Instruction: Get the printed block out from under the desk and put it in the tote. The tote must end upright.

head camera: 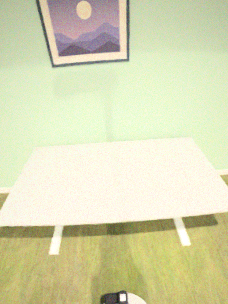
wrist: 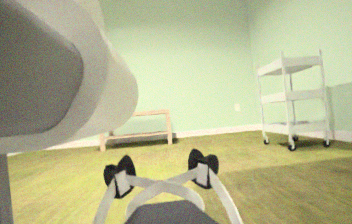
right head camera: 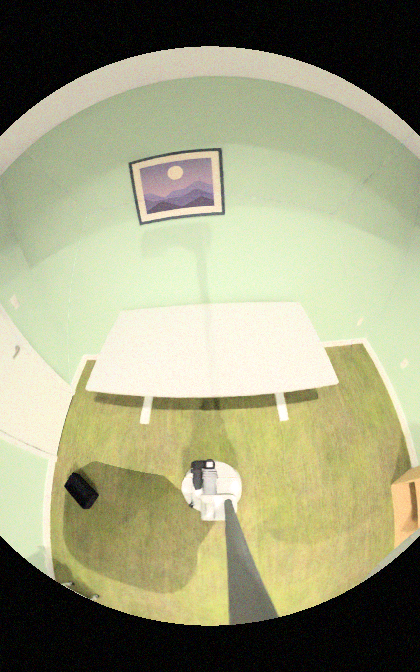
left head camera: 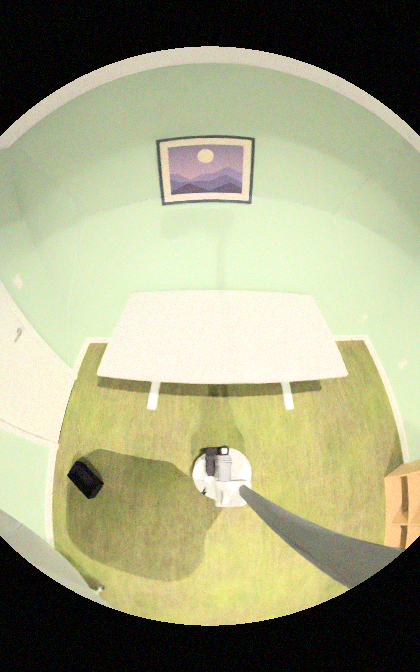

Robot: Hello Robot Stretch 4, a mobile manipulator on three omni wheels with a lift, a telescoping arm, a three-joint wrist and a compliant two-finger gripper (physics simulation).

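Frame: origin at the robot's base, x ahead, y left, z up, level; metres.
Where they show: gripper, fingertip midpoint: [wrist: 161,165] [right head camera: 198,508].
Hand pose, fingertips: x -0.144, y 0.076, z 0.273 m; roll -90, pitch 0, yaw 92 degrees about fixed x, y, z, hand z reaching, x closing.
After its pixels a point has its place.
The white desk [head camera: 112,182] @(y 0.013, x 0.767, z 0.692 m) [left head camera: 220,337] [right head camera: 212,350] @(y -0.045, x 0.775, z 0.692 m) stands against the far wall, ahead of my base. Its top hides most of the floor beneath it, and the printed block does not show in these views. The tote [left head camera: 85,480] [right head camera: 81,491] @(y 1.190, x -0.290, z -0.025 m), a black box, rests on the floor at the left, near the wall; it looks upright with its opening up. My gripper [wrist: 161,165] @(y 0.076, x -0.144, z 0.273 m) is open in the wrist view, with its two black fingertips well apart and no object between them. It is away from both the desk and the tote.
White desk feet [head camera: 56,240] [left head camera: 288,396] [right head camera: 282,407] stick out toward my round base [left head camera: 237,465] [right head camera: 230,480] @(y -0.128, x 0.046, z 0.186 m). A wooden shelf unit [left head camera: 395,520] [right head camera: 400,515] stands at the right. The wrist view shows a low wooden bench [wrist: 169,127] @(y 0.118, x -2.691, z 0.188 m) and a white wheeled cart [wrist: 305,93] @(y 1.189, x -1.545, z 0.409 m).
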